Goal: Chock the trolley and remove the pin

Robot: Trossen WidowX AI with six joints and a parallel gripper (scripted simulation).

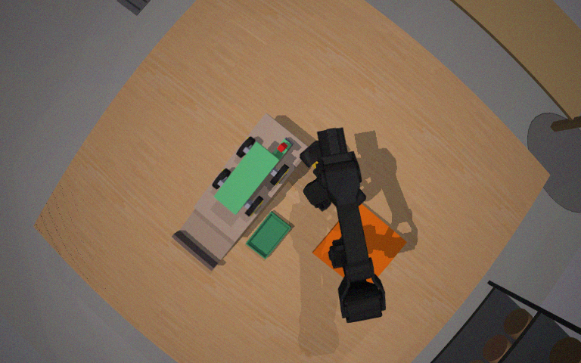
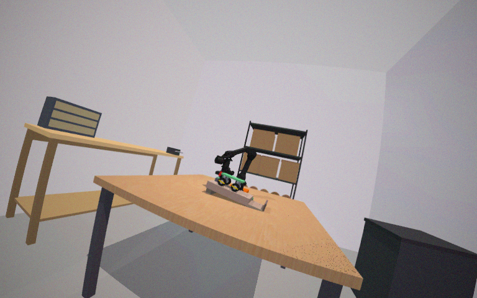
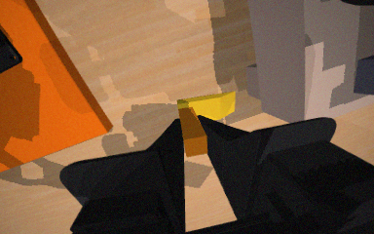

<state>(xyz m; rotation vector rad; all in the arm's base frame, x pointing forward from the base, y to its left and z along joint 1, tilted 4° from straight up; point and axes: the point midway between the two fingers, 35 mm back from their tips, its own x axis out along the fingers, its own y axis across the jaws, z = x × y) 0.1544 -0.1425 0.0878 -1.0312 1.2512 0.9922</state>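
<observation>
Right now my gripper tip is 40 mm short of the green tray, 230 mm to the right of it and 70 mm above it. Round my gripper tip: yellow chock 20 mm ahead, 10 mm below; then beige ramp 170 mm ahead, 120 mm to the left, 20 mm below; then red-headed stop pin 140 mm ahead, 10 mm to the left, 70 mm above.
</observation>
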